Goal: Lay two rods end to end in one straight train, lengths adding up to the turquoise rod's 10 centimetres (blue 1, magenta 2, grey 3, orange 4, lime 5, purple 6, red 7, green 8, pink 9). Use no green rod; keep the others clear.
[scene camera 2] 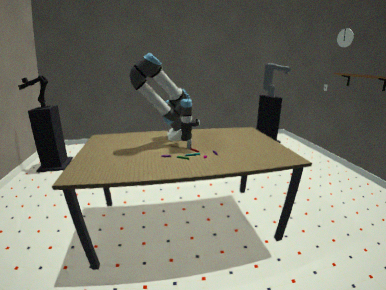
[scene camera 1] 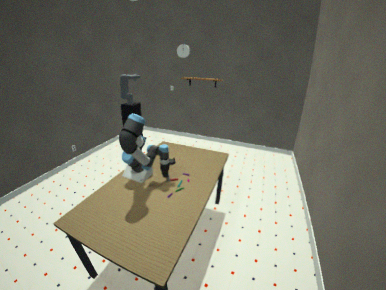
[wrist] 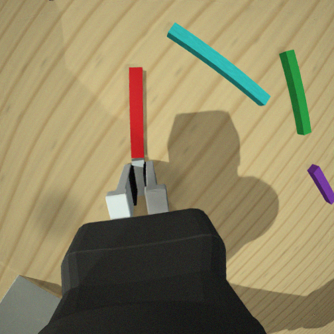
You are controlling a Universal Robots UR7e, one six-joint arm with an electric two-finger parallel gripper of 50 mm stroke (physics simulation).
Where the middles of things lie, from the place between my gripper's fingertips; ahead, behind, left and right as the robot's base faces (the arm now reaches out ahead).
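Scene:
There's a green rod (wrist: 288, 58) that's 140 mm ahead of my hand and 80 mm to the right of it, while the turquoise rod (wrist: 178, 34) is 110 mm ahead of my hand. And I can see the red rod (wrist: 135, 73), which sits 30 mm to the left of my hand and 40 mm ahead of it.

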